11 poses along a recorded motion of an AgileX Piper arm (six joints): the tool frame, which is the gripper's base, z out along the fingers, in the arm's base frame.
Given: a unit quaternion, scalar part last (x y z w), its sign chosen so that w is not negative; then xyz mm.
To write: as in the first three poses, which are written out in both.
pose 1, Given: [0.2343 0.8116 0.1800 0.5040 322.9 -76.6 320.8]
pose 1, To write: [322.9 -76.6 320.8 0.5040 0.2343 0.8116 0.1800]
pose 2, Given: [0.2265 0.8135 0.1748 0.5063 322.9 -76.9 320.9]
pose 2, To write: [322.9 -76.9 320.9 0.5063 0.2265 0.8135 0.1748]
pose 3, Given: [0.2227 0.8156 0.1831 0.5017 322.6 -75.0 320.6]
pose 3, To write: [322.6 -75.0 320.6 0.5017 0.2227 0.8156 0.1831]
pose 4, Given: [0.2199 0.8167 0.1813 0.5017 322.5 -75.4 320.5]
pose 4, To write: [322.5 -75.4 320.5 0.5017 0.2199 0.8167 0.1813]
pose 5, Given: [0.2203 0.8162 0.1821 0.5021 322.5 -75.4 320.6]
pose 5, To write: [322.5 -75.4 320.6 0.5021 0.2203 0.8162 0.1821]
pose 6, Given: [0.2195 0.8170 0.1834 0.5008 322.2 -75.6 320.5]
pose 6, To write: [322.2 -75.6 320.5 0.5008 0.2195 0.8170 0.1834]
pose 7, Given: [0.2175 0.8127 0.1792 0.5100 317.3 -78.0 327.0]
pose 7, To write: [317.3 -78.0 327.0 0.5100 0.2175 0.8127 0.1792]
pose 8, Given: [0.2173 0.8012 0.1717 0.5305 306.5 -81.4 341.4]
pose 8, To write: [306.5 -81.4 341.4 0.5305 0.2173 0.8012 0.1717]
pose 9, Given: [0.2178 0.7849 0.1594 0.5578 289.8 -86.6 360.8]
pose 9, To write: [289.8 -86.6 360.8 0.5578 0.2178 0.7849 0.1594]
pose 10, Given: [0.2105 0.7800 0.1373 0.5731 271.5 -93.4 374.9]
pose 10, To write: [271.5 -93.4 374.9 0.5731 0.2105 0.7800 0.1373]
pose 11, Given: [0.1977 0.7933 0.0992 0.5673 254.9 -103.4 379.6]
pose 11, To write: [254.9 -103.4 379.6 0.5673 0.1977 0.7933 0.0992]
